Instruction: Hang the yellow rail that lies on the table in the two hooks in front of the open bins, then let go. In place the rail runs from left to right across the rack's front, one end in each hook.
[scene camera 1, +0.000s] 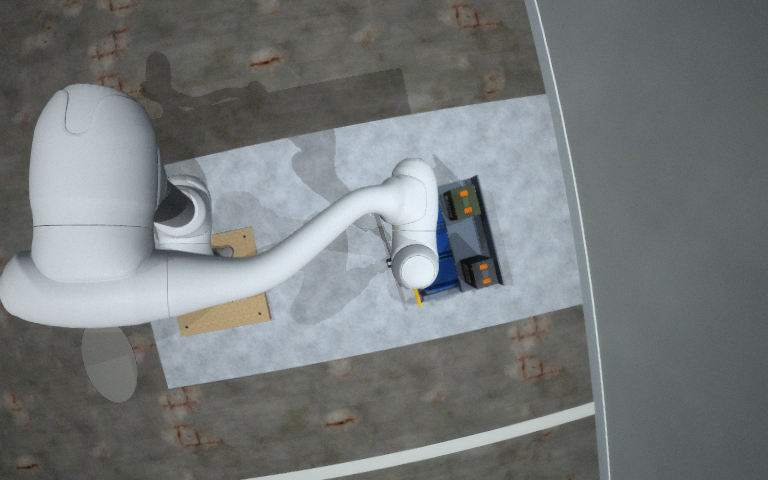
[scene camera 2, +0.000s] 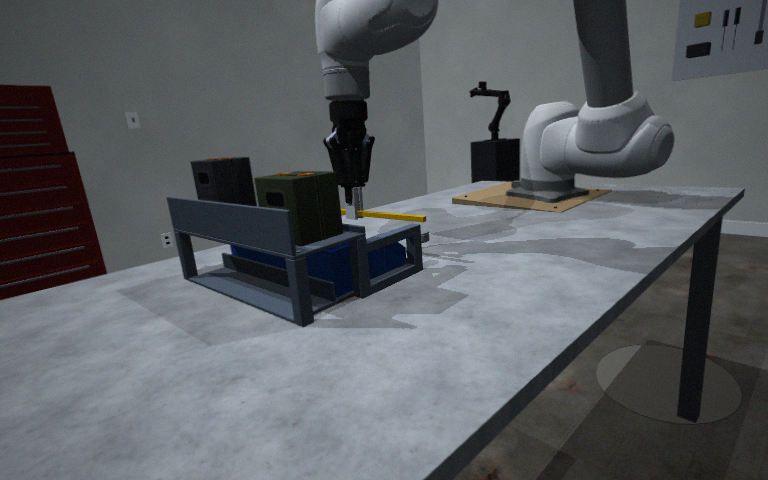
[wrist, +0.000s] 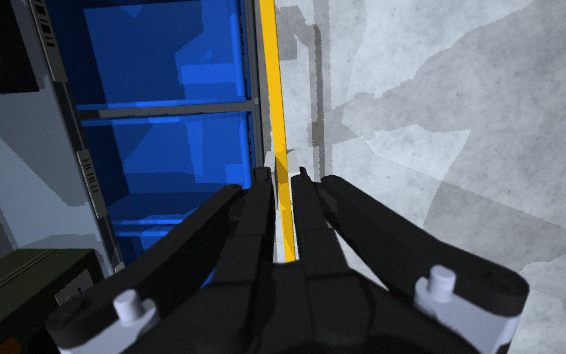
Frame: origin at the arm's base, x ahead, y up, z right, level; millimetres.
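Seen in the pictures: gripper, fingertip midpoint: [scene camera 2: 354, 218] [wrist: 282, 164]; arm's base, origin of the base link: [scene camera 2: 546, 194].
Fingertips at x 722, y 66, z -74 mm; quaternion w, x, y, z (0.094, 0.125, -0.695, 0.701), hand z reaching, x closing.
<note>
Pixels of each thing's top centre, then the offset from my fingertips to it. "pt": a spot on its surface instead. Level surfaces: height alone.
- yellow rail, middle of its top: [wrist: 281, 159] [scene camera 2: 351, 209] [scene camera 1: 405, 256] dy +18, dx +2, dz +9 mm
- small hook, surface spot: [scene camera 2: 425, 237] pt dy -15, dx -34, dz -197 mm
- green box, middle of its top: [scene camera 2: 294, 173] [scene camera 1: 466, 201] dy +124, dx +182, dz -172 mm
- dark grey box, middle of its top: [scene camera 2: 219, 158] [scene camera 1: 485, 273] dy +149, dx +238, dz +52 mm
- grey table, its level: dy -75 mm
The yellow rail [scene camera 1: 418, 297] [scene camera 2: 393, 216] [wrist: 275, 90] is held level above the front edge of the grey rack [scene camera 2: 229, 226] [wrist: 220, 107]. My gripper [scene camera 2: 352, 209] [wrist: 282, 164] is shut on the rail; the arm hides it in scene camera 1. In the wrist view the rail runs along the outer side of the rack's front, slightly slanted to it. One small hook [scene camera 2: 425, 237] sticks out from the front, and the near rail end is above it with a gap. The other hook cannot be made out. The open blue bins [scene camera 1: 444, 271] [scene camera 2: 387, 257] [wrist: 150, 55] sit behind the rack's front.
A green box [scene camera 1: 461, 202] [scene camera 2: 303, 206] [wrist: 45, 280] and a dark grey box [scene camera 1: 480, 272] [scene camera 2: 223, 181] stand on the rack's upper rear part, beside my gripper. The arm's base stands on a wooden board [scene camera 1: 249, 316] [scene camera 2: 478, 200] on the grey table [scene camera 1: 351, 339] [scene camera 2: 283, 396].
</note>
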